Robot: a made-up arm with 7 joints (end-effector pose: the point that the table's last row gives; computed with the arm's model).
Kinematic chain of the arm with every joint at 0, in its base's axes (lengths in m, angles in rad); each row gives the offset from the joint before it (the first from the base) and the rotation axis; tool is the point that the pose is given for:
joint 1: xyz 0 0 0.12 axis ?
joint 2: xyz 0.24 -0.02 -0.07 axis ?
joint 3: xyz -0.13 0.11 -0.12 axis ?
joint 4: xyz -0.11 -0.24 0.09 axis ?
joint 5: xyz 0 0.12 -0.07 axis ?
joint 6: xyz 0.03 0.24 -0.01 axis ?
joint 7: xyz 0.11 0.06 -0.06 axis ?
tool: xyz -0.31 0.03 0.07
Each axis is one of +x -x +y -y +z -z.
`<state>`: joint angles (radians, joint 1 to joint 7).
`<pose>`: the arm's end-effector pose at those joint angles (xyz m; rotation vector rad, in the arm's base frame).
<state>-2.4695 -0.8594 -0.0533 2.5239 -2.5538 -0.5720 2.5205</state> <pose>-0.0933 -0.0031 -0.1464 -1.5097 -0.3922 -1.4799</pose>
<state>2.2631 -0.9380 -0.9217 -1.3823 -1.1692 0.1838 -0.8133</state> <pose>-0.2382 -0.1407 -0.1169 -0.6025 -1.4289 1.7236</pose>
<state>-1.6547 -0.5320 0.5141 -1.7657 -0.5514 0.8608 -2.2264</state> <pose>0.0787 -0.2597 0.3559 0.8576 1.6638 -1.9390</pose>
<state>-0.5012 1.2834 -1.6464 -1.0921 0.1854 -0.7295 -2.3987</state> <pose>0.4682 -0.3094 -0.0012 0.0324 -0.8741 0.9138</pose>
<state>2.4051 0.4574 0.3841 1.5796 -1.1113 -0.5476 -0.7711</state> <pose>-0.2432 -0.3981 0.1938 -0.5302 0.8851 1.5551</pose>
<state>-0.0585 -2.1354 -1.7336 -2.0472 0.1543 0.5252 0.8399</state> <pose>0.8967 0.1032 -0.0719 -1.0279 -2.7957 -0.7668</pose>
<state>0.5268 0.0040 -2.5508 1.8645 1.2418 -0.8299 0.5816</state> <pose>0.5192 -0.0833 0.0247 0.2438 -1.8378 -1.3713</pose>
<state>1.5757 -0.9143 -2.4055 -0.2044 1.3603 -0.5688 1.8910</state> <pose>0.2083 0.1491 -0.6142 -0.2524 -1.7503 -0.7093</pose>
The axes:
joint 1: +y
joint 2: -x
joint 3: -y
joint 4: -x
joint 5: +z
joint 6: -x
joint 7: -z

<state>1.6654 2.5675 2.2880 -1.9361 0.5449 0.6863 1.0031</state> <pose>0.7054 -0.4407 0.2322 1.1721 1.6803 1.6905</pose>
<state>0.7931 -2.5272 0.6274 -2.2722 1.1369 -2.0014 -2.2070</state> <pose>-0.6610 0.0431 0.1734 2.0384 0.6338 0.2830</pose>
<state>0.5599 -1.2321 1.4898 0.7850 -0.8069 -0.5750 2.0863</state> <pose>0.2078 -0.3137 0.1625 -1.0448 0.0535 1.9496</pose>
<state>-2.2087 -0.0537 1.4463 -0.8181 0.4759 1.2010 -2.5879</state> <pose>0.1867 0.1406 -0.1616 -2.5620 -0.5769 -1.4104</pose>
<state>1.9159 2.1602 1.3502 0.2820 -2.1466 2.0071 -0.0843</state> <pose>-0.1328 0.0201 -0.0780 -2.0282 0.0301 0.0742</pose>
